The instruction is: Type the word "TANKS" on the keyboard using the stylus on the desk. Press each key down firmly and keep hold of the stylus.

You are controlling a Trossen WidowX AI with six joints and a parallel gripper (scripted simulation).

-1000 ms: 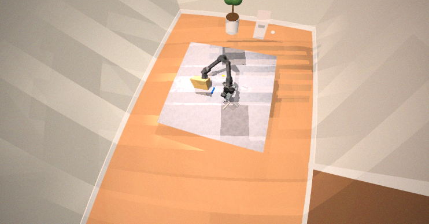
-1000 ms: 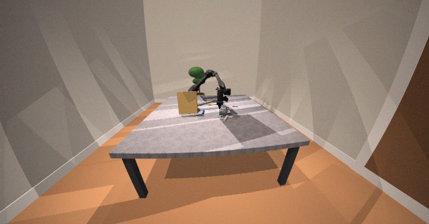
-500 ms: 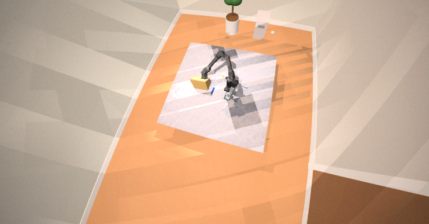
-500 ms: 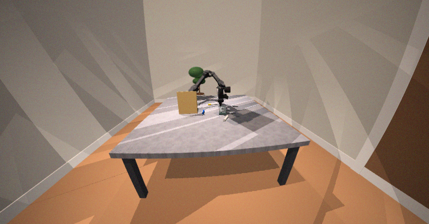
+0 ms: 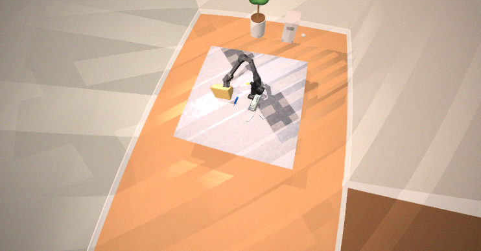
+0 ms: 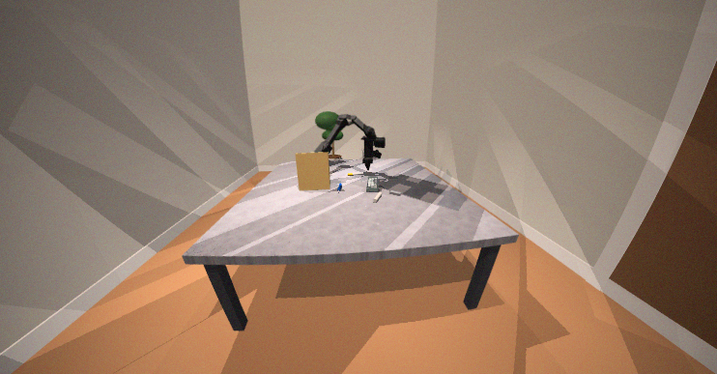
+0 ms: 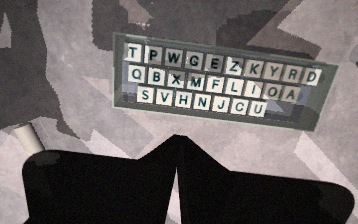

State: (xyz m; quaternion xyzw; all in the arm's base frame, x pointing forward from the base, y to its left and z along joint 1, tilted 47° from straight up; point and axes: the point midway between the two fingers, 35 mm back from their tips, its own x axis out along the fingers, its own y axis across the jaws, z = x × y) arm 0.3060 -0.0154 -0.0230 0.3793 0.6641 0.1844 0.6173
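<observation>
Right now the blue stylus is 200 mm behind my gripper tip, 90 mm to the right of it and 80 mm below it. From my gripper tip the other things lie so: grey stylus tip 210 mm behind, 120 mm to the right, 80 mm below.
</observation>
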